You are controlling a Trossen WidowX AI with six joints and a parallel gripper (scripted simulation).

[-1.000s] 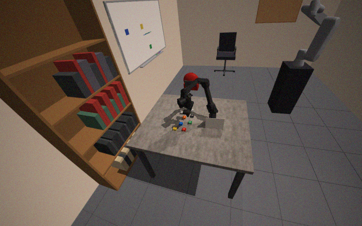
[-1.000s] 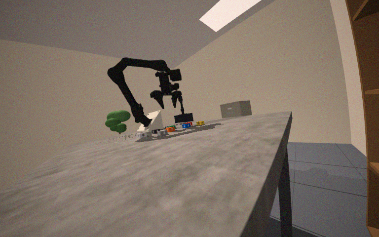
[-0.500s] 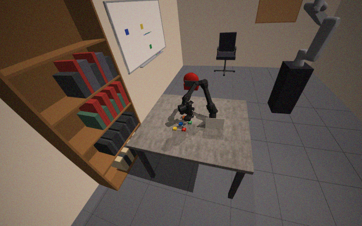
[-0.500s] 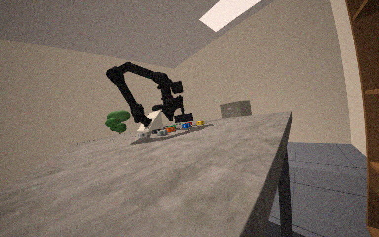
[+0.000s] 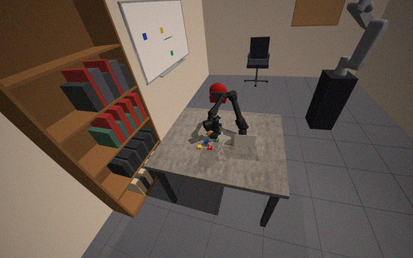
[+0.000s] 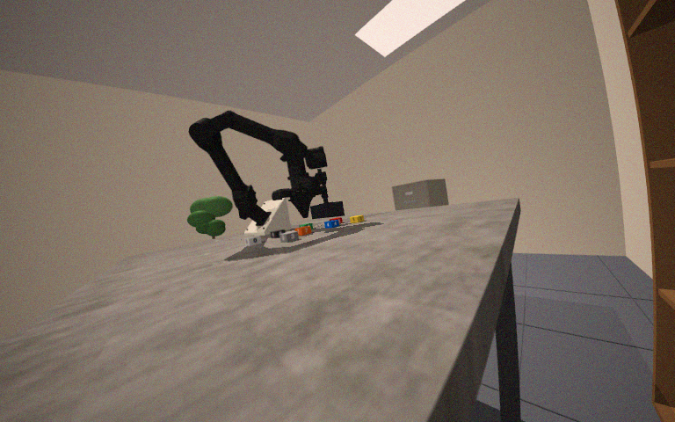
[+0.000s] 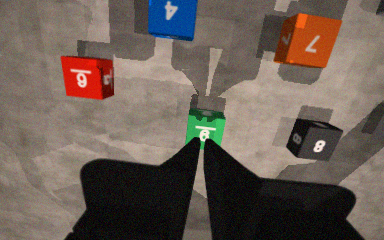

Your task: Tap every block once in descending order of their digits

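My gripper tip is now 30 mm above the green block. Round my gripper tip: black block: 110 mm to the right, 30 mm below, 10 mm behind; then orange block: 80 mm ahead, 70 mm to the right, 30 mm below; then blue block: 90 mm ahead, 30 mm to the left, 30 mm below.
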